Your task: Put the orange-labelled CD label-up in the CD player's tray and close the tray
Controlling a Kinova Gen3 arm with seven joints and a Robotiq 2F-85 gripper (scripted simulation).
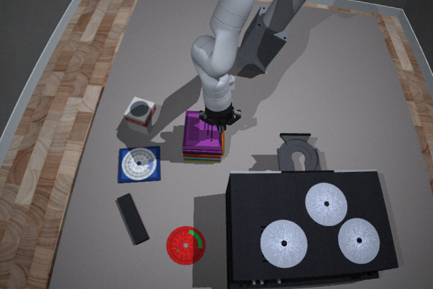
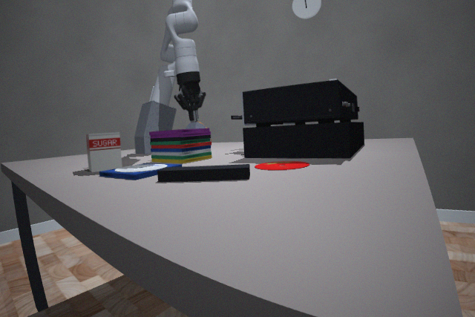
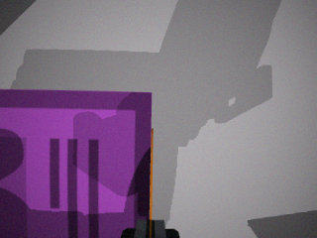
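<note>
Right now the purple case is 60 mm to the right of my hand, 50 mm below it and 20 mm behind it. Also, from my hand: black remote (300 mm to the right, 240 mm ahead, 120 mm below); then sugar box (270 mm to the right, 110 mm behind, 90 mm below); then orange-labelled CD (80 mm below, 10 mm to the left).
</note>
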